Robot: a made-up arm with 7 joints. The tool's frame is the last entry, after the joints.
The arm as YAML. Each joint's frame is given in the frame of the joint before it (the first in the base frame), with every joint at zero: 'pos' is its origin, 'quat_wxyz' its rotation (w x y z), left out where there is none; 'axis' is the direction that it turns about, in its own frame. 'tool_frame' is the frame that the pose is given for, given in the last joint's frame.
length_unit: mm
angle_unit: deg
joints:
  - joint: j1
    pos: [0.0, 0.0, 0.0]
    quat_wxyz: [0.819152, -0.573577, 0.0, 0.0]
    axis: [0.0, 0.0, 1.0]
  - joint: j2
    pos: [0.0, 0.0, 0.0]
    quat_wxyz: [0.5, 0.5, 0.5, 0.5]
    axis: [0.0, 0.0, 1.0]
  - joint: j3
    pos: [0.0, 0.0, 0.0]
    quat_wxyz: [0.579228, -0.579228, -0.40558, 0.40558]
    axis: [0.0, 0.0, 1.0]
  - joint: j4
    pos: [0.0, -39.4, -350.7]
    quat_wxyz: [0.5, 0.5, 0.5, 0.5]
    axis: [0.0, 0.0, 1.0]
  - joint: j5
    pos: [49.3, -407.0, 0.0]
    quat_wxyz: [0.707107, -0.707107, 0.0, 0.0]
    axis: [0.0, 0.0, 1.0]
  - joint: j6
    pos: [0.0, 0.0, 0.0]
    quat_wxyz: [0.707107, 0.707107, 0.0, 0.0]
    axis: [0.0, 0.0, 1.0]
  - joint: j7
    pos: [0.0, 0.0, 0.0]
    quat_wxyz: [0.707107, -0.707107, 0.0, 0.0]
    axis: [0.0, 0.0, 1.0]
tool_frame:
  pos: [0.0, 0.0, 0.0]
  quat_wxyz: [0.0, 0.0, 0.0, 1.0]
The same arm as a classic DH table. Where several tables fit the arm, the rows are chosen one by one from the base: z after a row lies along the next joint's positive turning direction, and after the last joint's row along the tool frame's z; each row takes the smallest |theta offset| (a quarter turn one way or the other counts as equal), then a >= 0, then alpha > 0; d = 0 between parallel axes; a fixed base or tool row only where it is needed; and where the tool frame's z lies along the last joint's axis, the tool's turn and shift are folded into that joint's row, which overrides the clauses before.
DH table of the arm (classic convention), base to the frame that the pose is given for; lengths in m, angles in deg. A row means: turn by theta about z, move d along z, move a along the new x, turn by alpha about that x. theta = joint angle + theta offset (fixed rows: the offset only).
base (fixed): d 0; theta offset 0; a 0; alpha -70
j1: d 0; theta offset 90; a 0; alpha 90
j2: d 0; theta offset 70; a 0; alpha -90
j3: d -0.3507; theta offset -90; a 0.0394; alpha -90
j4: d 0; theta offset 0; a -0.0493; alpha 90
j5: d -0.407; theta offset 0; a 0; alpha -90
j6: d 0; theta offset 0; a 0; alpha 90
j7: d 0; theta offset 0; a 0; alpha 0

